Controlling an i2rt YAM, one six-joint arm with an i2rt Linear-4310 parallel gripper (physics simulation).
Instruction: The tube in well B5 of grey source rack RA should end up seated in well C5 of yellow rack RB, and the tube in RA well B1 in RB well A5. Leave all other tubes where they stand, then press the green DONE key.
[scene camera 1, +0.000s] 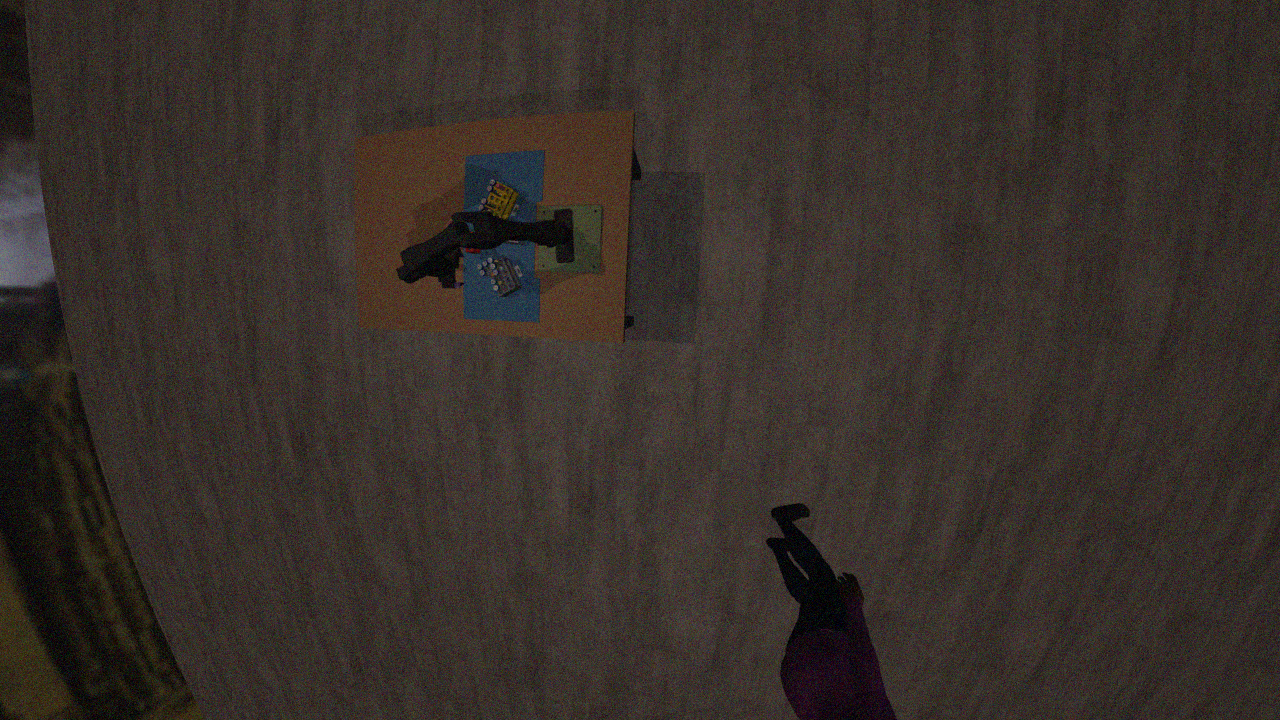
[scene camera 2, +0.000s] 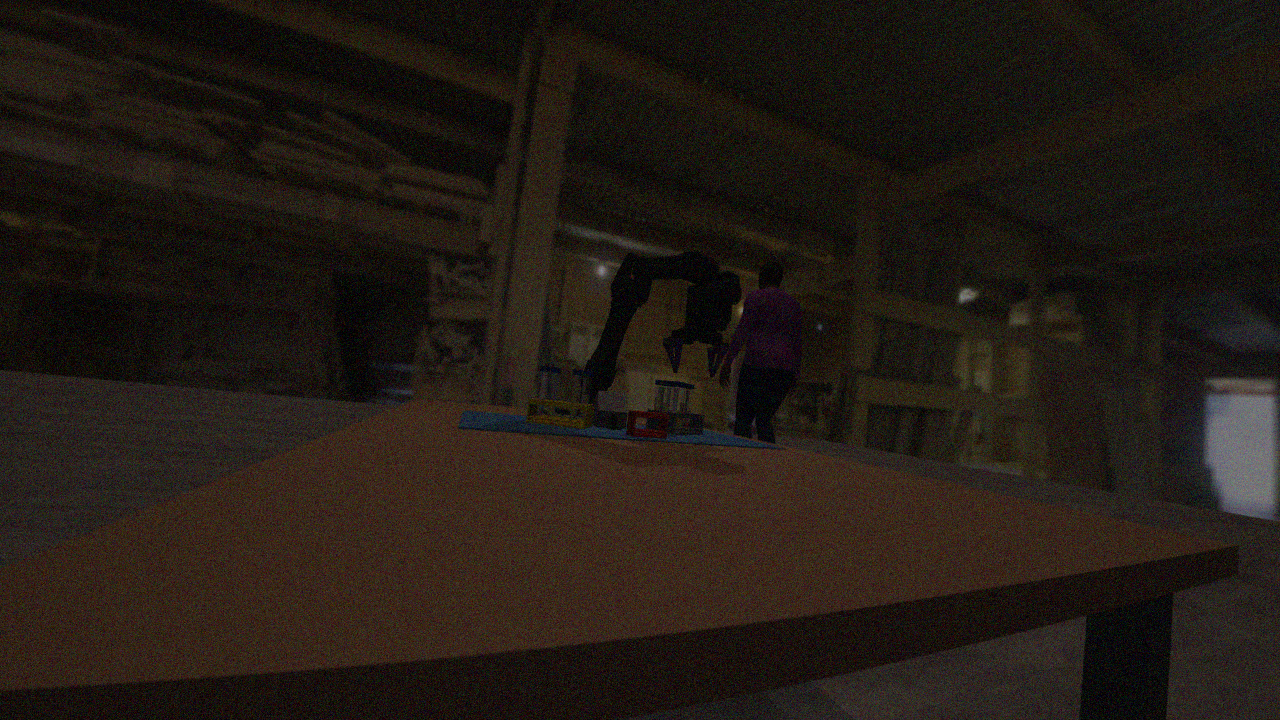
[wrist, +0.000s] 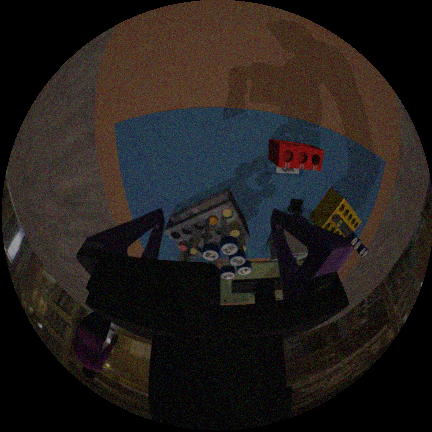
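Seen in the pictures: gripper, fingertip midpoint: (scene camera 1: 463, 270) (scene camera 2: 694, 375) (wrist: 217, 214); arm's base, link origin: (scene camera 1: 564, 236) (wrist: 262, 283).
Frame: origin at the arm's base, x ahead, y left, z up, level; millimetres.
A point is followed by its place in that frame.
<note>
The grey rack (scene camera 1: 506, 277) (scene camera 2: 691, 423) (wrist: 200, 209) stands on the blue mat and holds several upright tubes with blue, white-topped caps (wrist: 229, 248) {x 299, y 108, z 120 mm}; coloured round tops show in other wells. The yellow rack (scene camera 1: 503, 198) {x 228, y -157, z 42 mm} (scene camera 2: 560, 413) (wrist: 326, 205) {x 290, y -99, z 19 mm} stands at the right in the wrist view, partly behind the right finger, with capped tubes (wrist: 359, 247) {x 246, y -164, z 112 mm} at its near side. My gripper (scene camera 2: 694, 372) {x 358, y 118, z 137 mm} (wrist: 217, 214) {x 358, y 118, z 137 mm} is open and empty, high above the table, tips down. In the wrist view the grey rack shows between the fingers. Well labels are unreadable. I cannot make out the green DONE key.
A red rack (scene camera 2: 646, 423) (wrist: 296, 155) with three dark holes stands on the blue mat (wrist: 165, 150) {x 396, y 204, z -5 mm}. A small black block (wrist: 296, 206) {x 281, y -31, z 5 mm} is near the yellow rack. The arm stands on a green plate (scene camera 1: 586, 241) {x -87, y 26, z 1 mm}. A person (scene camera 1: 827, 662) (scene camera 2: 771, 331) is beyond the table.
</note>
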